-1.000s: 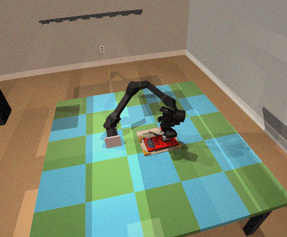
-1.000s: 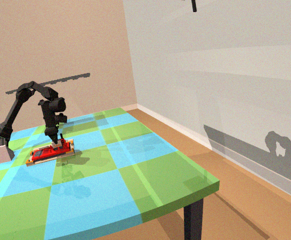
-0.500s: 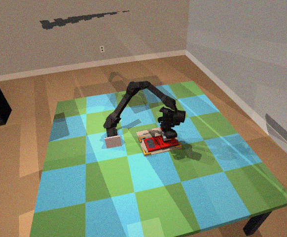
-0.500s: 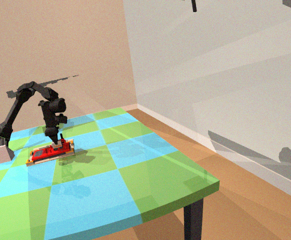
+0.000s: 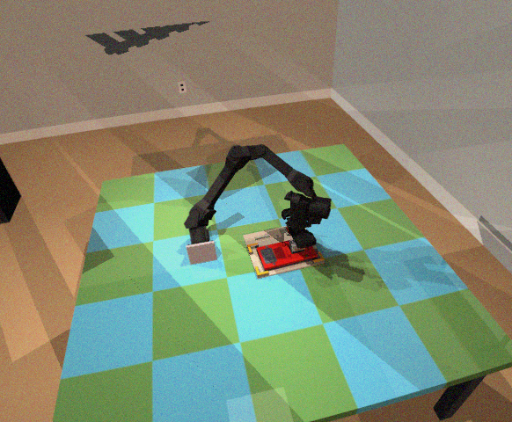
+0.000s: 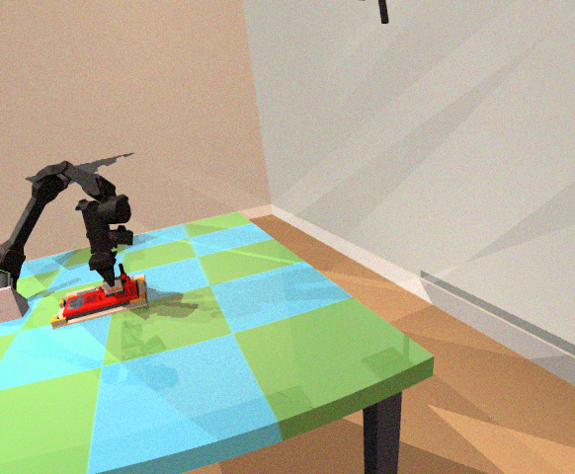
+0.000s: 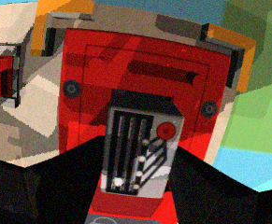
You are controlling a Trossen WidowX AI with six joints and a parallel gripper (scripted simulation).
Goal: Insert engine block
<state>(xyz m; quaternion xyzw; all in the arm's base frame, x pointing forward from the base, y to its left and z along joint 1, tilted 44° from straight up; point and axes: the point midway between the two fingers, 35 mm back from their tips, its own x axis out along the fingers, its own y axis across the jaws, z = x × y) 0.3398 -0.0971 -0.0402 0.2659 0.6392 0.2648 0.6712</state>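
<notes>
My gripper tip is now 10 mm above the engine block.
</notes>
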